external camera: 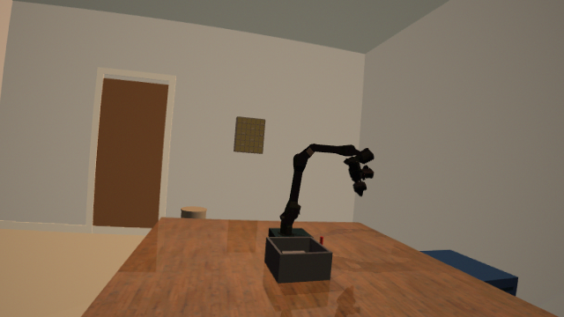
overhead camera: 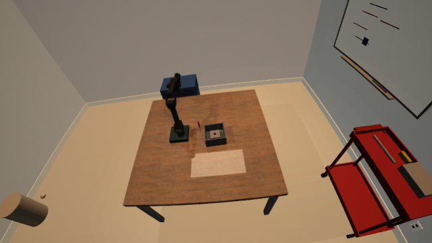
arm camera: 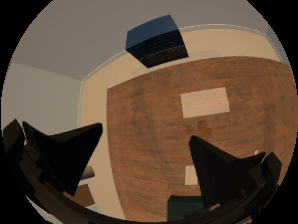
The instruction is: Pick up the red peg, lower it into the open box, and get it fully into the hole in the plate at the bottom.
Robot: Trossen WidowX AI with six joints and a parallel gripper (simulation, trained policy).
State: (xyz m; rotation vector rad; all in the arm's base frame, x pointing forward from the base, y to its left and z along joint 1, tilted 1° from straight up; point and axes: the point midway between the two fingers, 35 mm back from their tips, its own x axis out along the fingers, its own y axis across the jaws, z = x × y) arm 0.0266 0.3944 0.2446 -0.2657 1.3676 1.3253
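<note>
Right now my gripper tip is 18 cm short of the red peg, 32 cm to the left of it and 23 cm above it. Round my gripper tip: grey plate 31 cm ahead, 51 cm to the right, 22 cm below; then dark box 31 cm ahead, 51 cm to the right, 24 cm below.
</note>
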